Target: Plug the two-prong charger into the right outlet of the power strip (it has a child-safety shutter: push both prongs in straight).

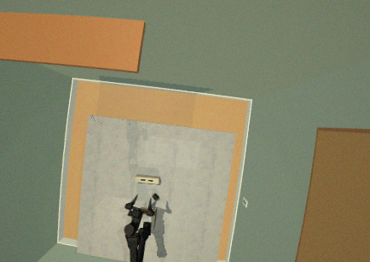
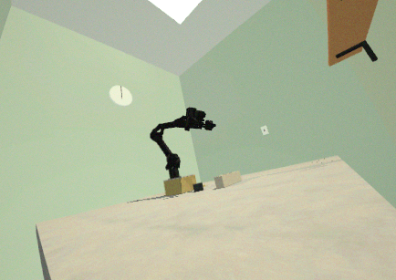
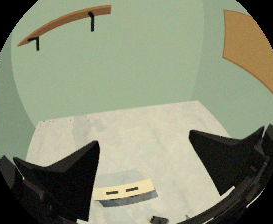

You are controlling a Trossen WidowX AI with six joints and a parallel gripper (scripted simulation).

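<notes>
Right now my gripper tip is 14 cm past the black two-prong charger, 2 cm to the left of it and 31 cm above it.
</notes>
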